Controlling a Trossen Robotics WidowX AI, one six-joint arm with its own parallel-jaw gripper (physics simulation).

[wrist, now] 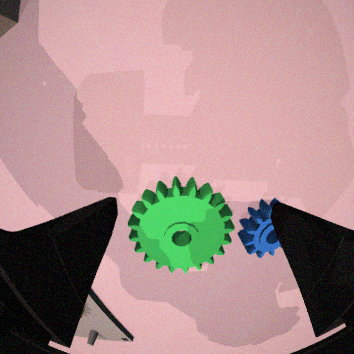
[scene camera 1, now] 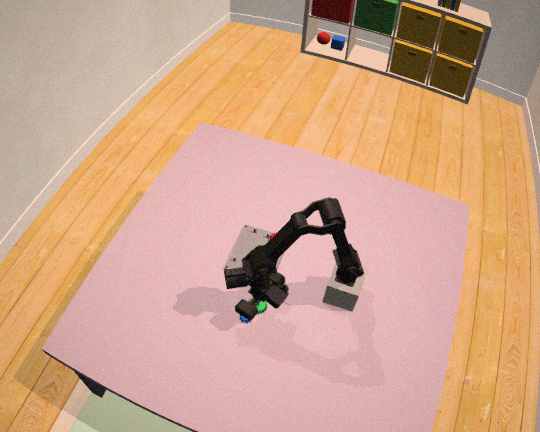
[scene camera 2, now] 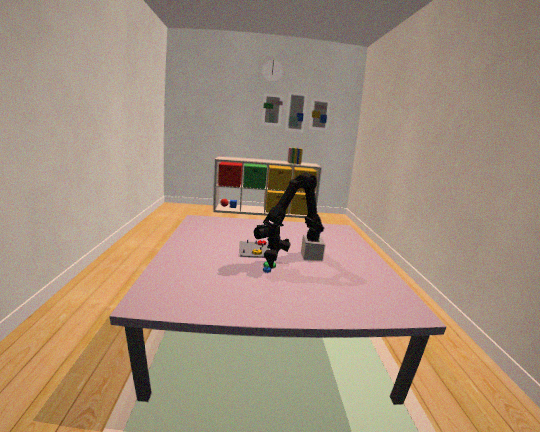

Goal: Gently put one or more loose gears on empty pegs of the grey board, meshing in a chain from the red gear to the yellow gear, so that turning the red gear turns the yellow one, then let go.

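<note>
My gripper is open and empty, pointing down above the loose gears. The green gear lies flat on the table, between the two open fingers in the wrist view. The smaller blue gear lies beside it, partly hidden by the right finger in the wrist view. The grey board bears the red gear and the yellow gear. The arm hides the yellow gear in scene camera 1.
A grey peg stands near the board's corner in the wrist view. The arm's grey base block stands right of the board on the pink table. A shelf unit stands far behind the table.
</note>
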